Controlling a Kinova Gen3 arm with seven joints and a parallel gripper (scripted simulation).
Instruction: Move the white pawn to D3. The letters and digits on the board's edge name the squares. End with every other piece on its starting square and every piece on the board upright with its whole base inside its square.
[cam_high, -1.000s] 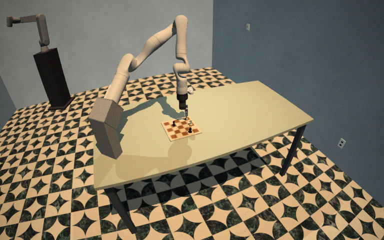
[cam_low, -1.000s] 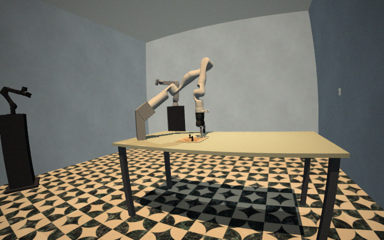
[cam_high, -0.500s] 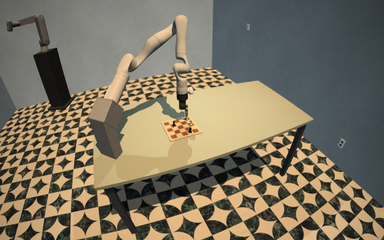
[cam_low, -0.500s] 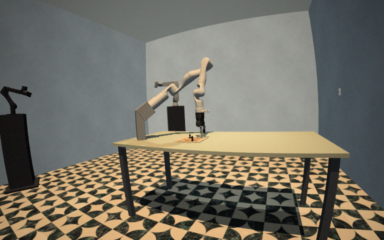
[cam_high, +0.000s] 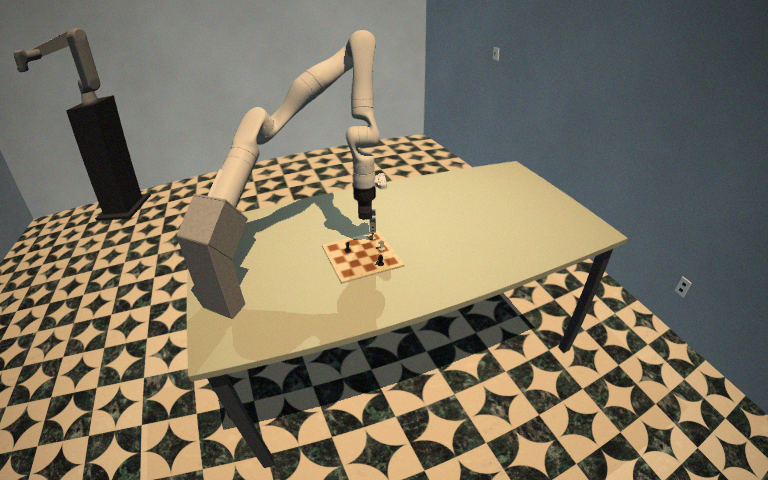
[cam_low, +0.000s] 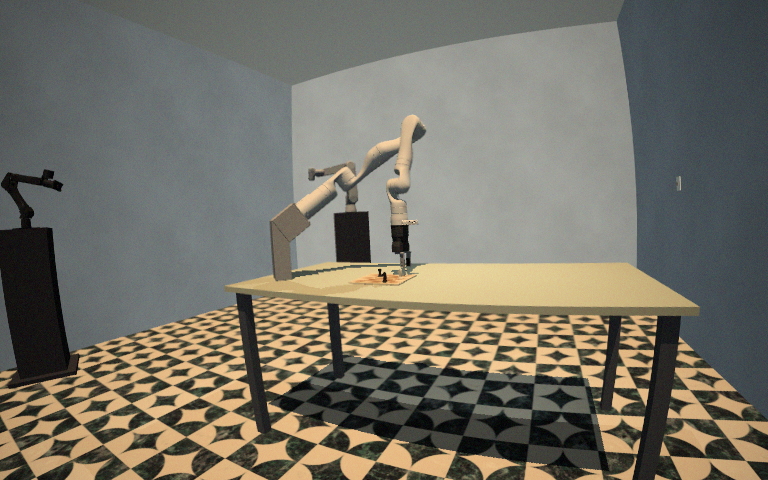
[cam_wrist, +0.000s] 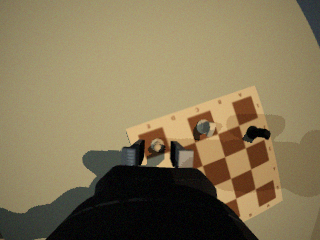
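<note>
Right now the white pawn is 4 cm below my hand. The rest, counted from my hand: pale grey piece (3 cm ahead, 7 cm to the right, 4 cm below); chessboard (4 cm behind, 9 cm to the right, 6 cm below).
</note>
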